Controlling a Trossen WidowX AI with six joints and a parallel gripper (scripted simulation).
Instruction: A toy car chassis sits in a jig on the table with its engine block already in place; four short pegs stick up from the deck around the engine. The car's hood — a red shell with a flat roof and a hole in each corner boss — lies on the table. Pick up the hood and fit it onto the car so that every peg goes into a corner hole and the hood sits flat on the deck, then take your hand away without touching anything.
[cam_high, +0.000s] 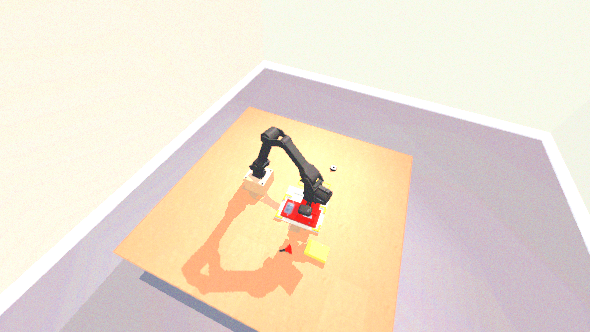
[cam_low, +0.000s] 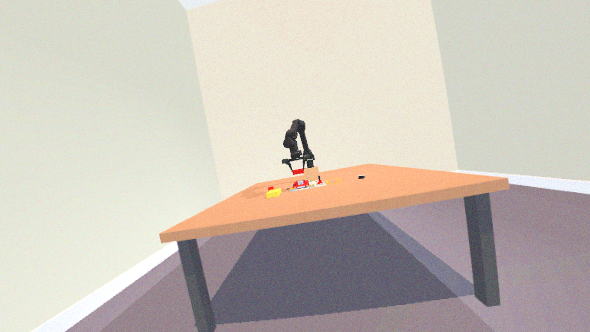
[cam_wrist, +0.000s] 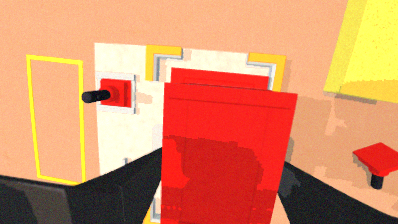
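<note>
Right now the white jig board is 40 mm behind my gripper tip, 30 mm to the left of it and 100 mm below it. Also, from my gripper tip: black-and-white wheel (20 mm ahead, 390 mm to the left, 100 mm below); yellow block (110 mm ahead, 160 mm to the right, 90 mm below); red hood (10 mm above).
</note>
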